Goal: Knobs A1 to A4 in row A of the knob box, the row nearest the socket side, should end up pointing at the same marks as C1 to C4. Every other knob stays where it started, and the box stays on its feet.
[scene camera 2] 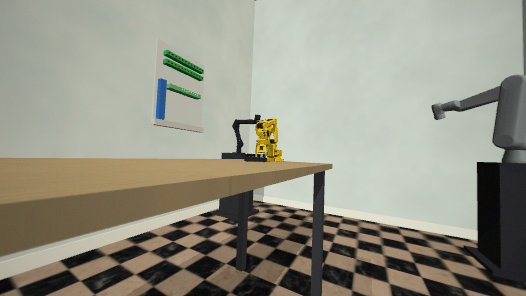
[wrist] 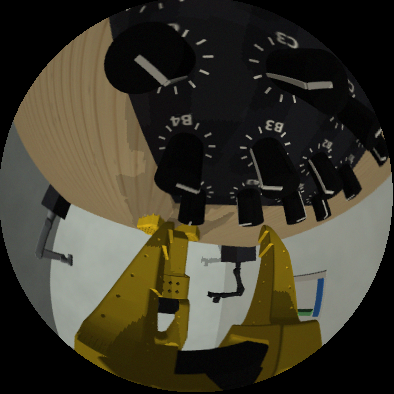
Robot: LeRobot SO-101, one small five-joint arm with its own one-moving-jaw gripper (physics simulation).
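Seen in the pictures: hand, tool point: (scene camera 2: 266,154) (wrist: 173,229); arm's base, link origin: (scene camera 2: 273,161).
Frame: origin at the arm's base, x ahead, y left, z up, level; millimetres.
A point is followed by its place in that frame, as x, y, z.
Observation:
The black knob box (scene camera 2: 256,158) {237, 25, 16} (wrist: 225,100) stands on the table. In the wrist view, row A shows small and edge-on at the box's far side: knobs A4 (wrist: 191,207) {144, 15, 34}, A3 (wrist: 250,207) {155, -7, 33}, A2 (wrist: 294,207) {165, -29, 33} and A1 (wrist: 321,207) {176, -53, 33}. Their exact marks cannot be read. Knob C4 (wrist: 145,57) has its white line toward the lower right of the picture; knob C3 (wrist: 307,75) has its line toward the left. Knobs B4 (wrist: 182,162) and B3 (wrist: 272,165) show between. My gripper (wrist: 217,227) is open and empty, its tips drawn below A4 and A3.
The yellow arm (scene camera 2: 267,135) {174, 46, 135} stands near the end of the wooden table (scene camera 2: 150,172) {840, 209, 0} (wrist: 65,110). A black arm (scene camera 2: 237,132) (wrist: 240,282) stands on a dark pedestal behind. A grey arm (scene camera 2: 510,115) (wrist: 44,240) stands farther off. A board (scene camera 2: 177,120) hangs on the wall.

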